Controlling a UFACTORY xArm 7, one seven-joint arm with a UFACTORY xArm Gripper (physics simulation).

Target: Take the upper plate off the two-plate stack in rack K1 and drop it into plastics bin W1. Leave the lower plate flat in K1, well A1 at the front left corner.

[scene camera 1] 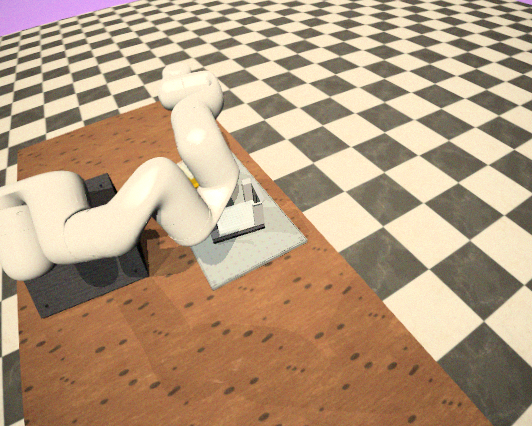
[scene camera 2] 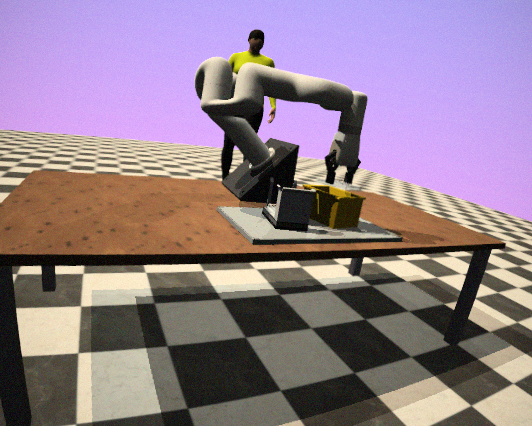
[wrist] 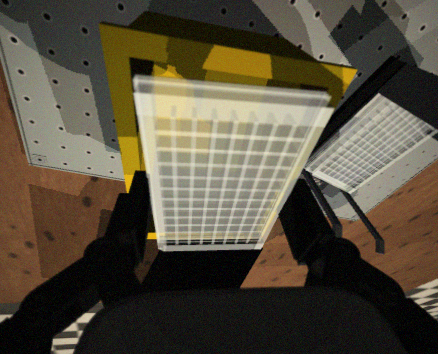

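Pixels of known places: gripper, between the fingertips: (scene camera 2: pixel 338 184) (wrist: pixel 220 191); arm's base, origin of its link: (scene camera 2: pixel 262 160).
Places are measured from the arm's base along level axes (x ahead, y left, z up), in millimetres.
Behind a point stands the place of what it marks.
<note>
My gripper (scene camera 2: pixel 340 181) {y 138, x 393, z -4 mm} (wrist: pixel 220 191) {y 138, x 393, z -4 mm} is shut on a clear gridded plate (wrist: pixel 215 165) {y 153, x 415, z 2 mm} by its sides, with its fingers set wide. The held plate is over the opening of the yellow bin W1 (scene camera 1: pixel 194 182) {y 181, x 361, z -116 mm} (scene camera 2: pixel 345 211) {y 140, x 462, z -75 mm} (wrist: pixel 116 100) {y 207, x 411, z -30 mm}. In scene camera 2 it shows as a thin pale strip close to the bin's rim; the exact gap is hard to tell. The arm hides most of the bin in scene camera 1. The dark rack K1 (scene camera 1: pixel 239 235) {y -95, x 425, z -126 mm} (scene camera 2: pixel 295 210) {y -50, x 507, z -72 mm} stands beside the bin. One white plate (scene camera 1: pixel 235 219) {y -63, x 429, z -90 mm} (wrist: pixel 372 145) {y -38, x 440, z -91 mm} lies flat in it. Its well A1 corner cannot be made out.
The rack and bin stand on a pale perforated board (scene camera 1: pixel 250 265) {y -203, x 417, z -130 mm} (scene camera 2: pixel 240 220) {y -184, x 442, z -130 mm} (wrist: pixel 70 112) {y 257, x 326, z -130 mm} on the brown table (scene camera 1: pixel 280 360) {y -462, x 388, z -143 mm} (scene camera 2: pixel 100 210) {y -575, x 385, z -143 mm}. Thin dark rods (wrist: pixel 363 220) {y -77, x 370, z -49 mm} rise at the rack. The arm's black base (scene camera 1: pixel 90 285) {y -98, x -3, z -108 mm} (scene camera 2: pixel 280 165) {y 26, x 142, z 3 mm} is nearby. A person (scene camera 2: pixel 254 57) stands behind the arm.
</note>
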